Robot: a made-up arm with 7 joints. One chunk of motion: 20 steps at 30 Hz.
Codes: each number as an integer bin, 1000 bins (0 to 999) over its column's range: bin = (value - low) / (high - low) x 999, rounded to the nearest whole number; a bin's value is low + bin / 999 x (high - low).
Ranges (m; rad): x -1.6..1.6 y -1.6..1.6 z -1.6..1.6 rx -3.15..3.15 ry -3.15..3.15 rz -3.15..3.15
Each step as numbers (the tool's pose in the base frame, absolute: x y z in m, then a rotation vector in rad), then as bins.
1 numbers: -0.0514 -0.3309 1.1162 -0.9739 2.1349 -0.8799
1 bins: 483 396 848 345 838 360
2 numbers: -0.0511 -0.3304 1.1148 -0.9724 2.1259 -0.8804
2 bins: 484 396 848 345 837 360
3 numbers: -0.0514 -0.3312 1.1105 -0.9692 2.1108 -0.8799
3 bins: 483 396 846 346 834 360
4 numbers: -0.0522 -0.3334 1.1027 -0.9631 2.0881 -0.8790
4 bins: 483 395 844 347 831 360
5 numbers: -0.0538 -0.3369 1.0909 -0.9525 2.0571 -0.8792
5 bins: 483 394 840 348 826 360
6 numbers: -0.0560 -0.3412 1.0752 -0.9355 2.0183 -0.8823
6 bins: 482 393 835 351 820 360
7 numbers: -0.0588 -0.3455 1.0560 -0.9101 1.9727 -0.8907
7 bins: 481 392 829 355 812 358
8 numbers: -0.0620 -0.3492 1.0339 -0.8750 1.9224 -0.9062
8 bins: 480 390 822 361 804 356
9 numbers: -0.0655 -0.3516 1.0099 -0.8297 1.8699 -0.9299
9 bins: 479 390 815 368 796 352
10 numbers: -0.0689 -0.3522 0.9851 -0.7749 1.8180 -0.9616
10 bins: 478 390 807 377 788 347
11 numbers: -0.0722 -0.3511 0.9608 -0.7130 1.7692 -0.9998
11 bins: 477 390 799 386 780 341
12 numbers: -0.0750 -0.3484 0.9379 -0.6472 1.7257 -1.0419
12 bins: 476 391 792 397 773 334
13 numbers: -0.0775 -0.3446 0.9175 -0.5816 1.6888 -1.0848
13 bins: 475 392 786 407 767 327
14 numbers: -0.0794 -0.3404 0.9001 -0.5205 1.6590 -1.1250
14 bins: 475 393 780 417 763 321
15 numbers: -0.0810 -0.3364 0.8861 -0.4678 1.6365 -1.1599
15 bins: 474 394 776 425 759 316
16 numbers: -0.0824 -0.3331 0.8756 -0.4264 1.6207 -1.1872
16 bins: 474 396 773 432 756 311
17 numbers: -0.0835 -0.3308 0.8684 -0.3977 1.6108 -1.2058
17 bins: 473 396 771 436 755 308
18 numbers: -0.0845 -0.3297 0.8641 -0.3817 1.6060 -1.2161
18 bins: 473 397 769 439 754 307
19 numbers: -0.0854 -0.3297 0.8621 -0.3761 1.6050 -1.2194
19 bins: 473 397 769 440 754 306
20 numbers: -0.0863 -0.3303 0.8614 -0.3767 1.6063 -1.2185
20 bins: 473 396 768 440 754 306
